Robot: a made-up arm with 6 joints. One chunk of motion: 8 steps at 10 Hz.
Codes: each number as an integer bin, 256 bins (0 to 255) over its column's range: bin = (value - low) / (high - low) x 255, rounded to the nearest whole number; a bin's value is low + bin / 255 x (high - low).
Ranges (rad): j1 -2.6..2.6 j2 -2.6..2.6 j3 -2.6..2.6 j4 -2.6..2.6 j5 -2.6..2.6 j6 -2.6..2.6
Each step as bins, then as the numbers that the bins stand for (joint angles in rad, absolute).
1 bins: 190 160 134 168 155 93
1 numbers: 1.2745 0.6627 0.1325 0.8259 0.5608 -0.7035
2 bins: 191 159 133 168 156 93
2 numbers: 1.2949 0.6424 0.1122 0.8259 0.5812 -0.7035
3 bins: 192 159 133 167 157 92
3 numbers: 1.3153 0.6424 0.1122 0.8055 0.6016 -0.7239
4 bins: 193 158 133 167 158 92
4 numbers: 1.3357 0.6220 0.1122 0.8055 0.6220 -0.7239
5 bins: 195 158 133 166 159 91
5 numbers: 1.3765 0.6220 0.1122 0.7851 0.6424 -0.7443
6 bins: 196 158 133 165 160 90
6 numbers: 1.3969 0.6220 0.1122 0.7647 0.6627 -0.7647
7 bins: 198 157 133 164 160 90
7 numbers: 1.4376 0.6016 0.1122 0.7443 0.6627 -0.7647
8 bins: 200 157 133 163 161 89
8 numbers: 1.4784 0.6016 0.1122 0.7239 0.6831 -0.7851
